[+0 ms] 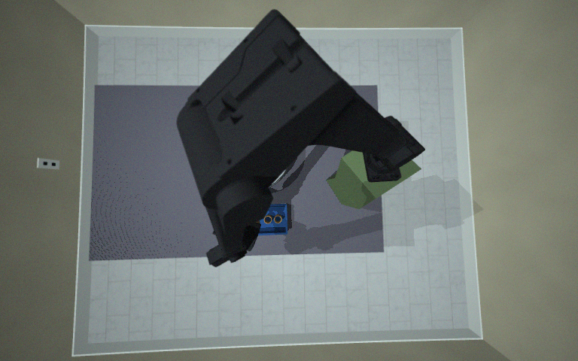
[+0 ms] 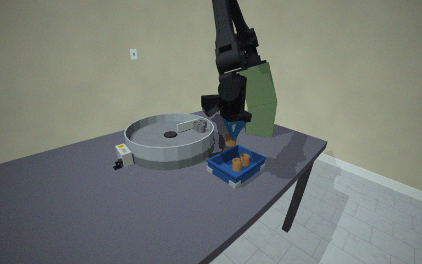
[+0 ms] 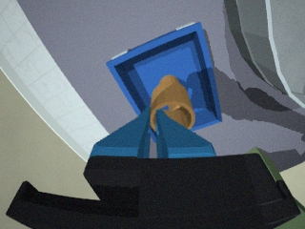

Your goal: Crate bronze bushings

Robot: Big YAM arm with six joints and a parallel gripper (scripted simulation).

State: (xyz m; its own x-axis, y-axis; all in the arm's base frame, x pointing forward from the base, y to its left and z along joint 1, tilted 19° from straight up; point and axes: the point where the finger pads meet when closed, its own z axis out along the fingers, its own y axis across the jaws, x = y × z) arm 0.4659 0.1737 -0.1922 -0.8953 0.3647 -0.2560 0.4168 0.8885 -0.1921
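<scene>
Right now my hand is 14 cm above the blue crate, 5 cm past it and 1 cm to the left of it. From my hand the other things lie so: grey turning table (36 cm to the right, 11 cm below, 2 cm ahead).
</scene>
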